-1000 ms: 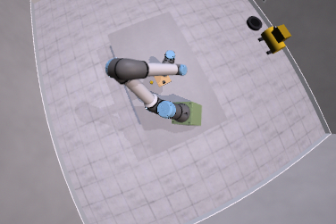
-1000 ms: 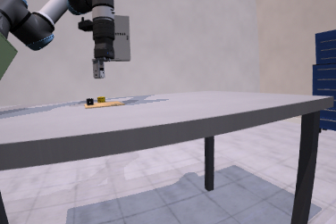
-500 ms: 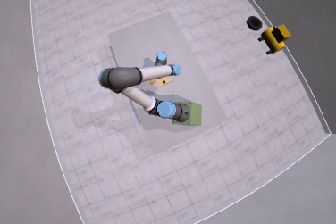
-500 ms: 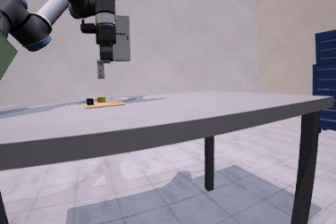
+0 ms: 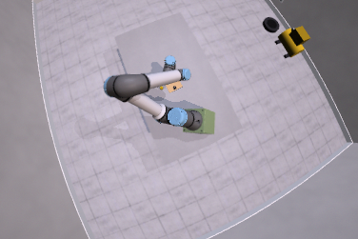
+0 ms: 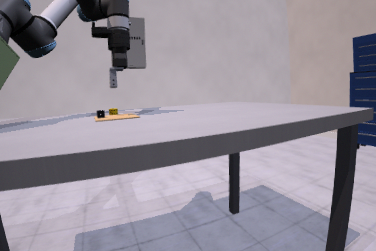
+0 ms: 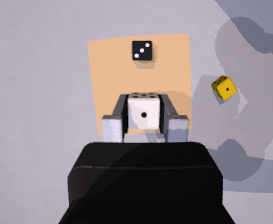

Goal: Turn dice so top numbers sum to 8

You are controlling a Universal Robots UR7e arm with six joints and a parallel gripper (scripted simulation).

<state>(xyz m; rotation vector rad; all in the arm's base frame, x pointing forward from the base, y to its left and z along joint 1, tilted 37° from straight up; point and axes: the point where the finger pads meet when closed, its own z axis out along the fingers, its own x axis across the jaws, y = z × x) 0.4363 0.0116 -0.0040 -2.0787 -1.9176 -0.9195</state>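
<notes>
My gripper is now 12 cm above the mat. Also, from my hand: white die: 1 cm below; yellow die: 12 cm to the left, 11 cm below.
</notes>
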